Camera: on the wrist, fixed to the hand. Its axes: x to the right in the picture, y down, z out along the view.
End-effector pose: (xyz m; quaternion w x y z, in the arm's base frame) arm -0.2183 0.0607 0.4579 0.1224 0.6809 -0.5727 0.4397
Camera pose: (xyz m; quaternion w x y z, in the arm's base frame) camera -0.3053 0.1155 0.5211 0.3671 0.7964 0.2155 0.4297
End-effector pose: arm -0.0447 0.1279 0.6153 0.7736 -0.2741 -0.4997 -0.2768
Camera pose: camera 0.0577 0.0732 0.5824 0.4491 0.3719 -0.4349 -0.6862
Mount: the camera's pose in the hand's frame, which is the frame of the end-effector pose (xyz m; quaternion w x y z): 0.0136 0.0387 -0.1135 0.6527 0.1883 0.1790 -0.7116
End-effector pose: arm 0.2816 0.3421 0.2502 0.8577 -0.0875 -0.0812 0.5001
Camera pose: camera 0.2813 0.3649 0.1317 0.9468 0.0727 0.1324 -0.2843
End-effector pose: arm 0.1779 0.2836 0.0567 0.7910 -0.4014 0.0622 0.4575
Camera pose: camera 0.1863 0.2243 -0.0481 0.9064 -0.2392 -0.0173 -0.3479
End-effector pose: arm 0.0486 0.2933 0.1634 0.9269 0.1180 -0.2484 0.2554
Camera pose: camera 0.0836 0.3707 0.0777 0.8090 0.3826 0.1359 -0.4250
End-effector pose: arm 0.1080 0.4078 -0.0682 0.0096 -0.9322 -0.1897 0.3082
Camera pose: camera 0.1971 0.3880 0.0107 0.4351 -0.5268 -0.7274 0.0632
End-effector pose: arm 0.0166 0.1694 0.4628 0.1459 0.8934 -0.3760 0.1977
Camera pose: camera -0.0306 0.1814 0.5732 0.1350 0.8429 0.4537 0.2560
